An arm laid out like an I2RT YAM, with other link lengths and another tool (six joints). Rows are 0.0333 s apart.
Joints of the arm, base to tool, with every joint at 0 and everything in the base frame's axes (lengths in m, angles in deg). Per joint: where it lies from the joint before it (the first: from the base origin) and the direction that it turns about. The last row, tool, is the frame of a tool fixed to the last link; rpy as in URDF.
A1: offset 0 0 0.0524 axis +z
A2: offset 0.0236 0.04 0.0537 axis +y
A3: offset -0.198 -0.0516 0 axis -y
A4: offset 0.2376 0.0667 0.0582 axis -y
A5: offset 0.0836 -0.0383 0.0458 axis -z
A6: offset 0.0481 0 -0.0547 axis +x
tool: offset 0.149 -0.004 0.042 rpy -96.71 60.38 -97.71
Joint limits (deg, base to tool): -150..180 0..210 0..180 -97..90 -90..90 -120..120
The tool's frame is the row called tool.
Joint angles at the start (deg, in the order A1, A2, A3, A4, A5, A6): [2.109 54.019 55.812 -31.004 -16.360 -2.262]
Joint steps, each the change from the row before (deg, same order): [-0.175 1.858 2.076 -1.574 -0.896 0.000]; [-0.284 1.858 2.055 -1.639 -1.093 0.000]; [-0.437 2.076 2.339 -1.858 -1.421 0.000]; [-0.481 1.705 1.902 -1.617 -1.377 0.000]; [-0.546 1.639 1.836 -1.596 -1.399 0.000]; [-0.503 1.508 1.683 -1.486 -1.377 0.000]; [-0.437 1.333 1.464 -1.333 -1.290 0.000]
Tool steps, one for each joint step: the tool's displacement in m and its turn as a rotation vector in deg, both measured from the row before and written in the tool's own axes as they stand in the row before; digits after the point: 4 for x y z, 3 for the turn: [-0.0008 0.0009 0.0025 -1.330 0.693 0.388]; [-0.0004 0.0009 0.0026 -1.456 0.684 0.486]; [-0.0005 0.0007 0.0025 -1.693 0.664 0.634]; [0.0001 0.0006 0.0020 -1.529 0.538 0.650]; [0.0003 0.0003 0.0018 -1.484 0.503 0.720]; [0.0002 0.0005 0.0016 -1.450 0.412 0.701]; [0.0002 0.0007 0.0014 -1.367 0.337 0.657]
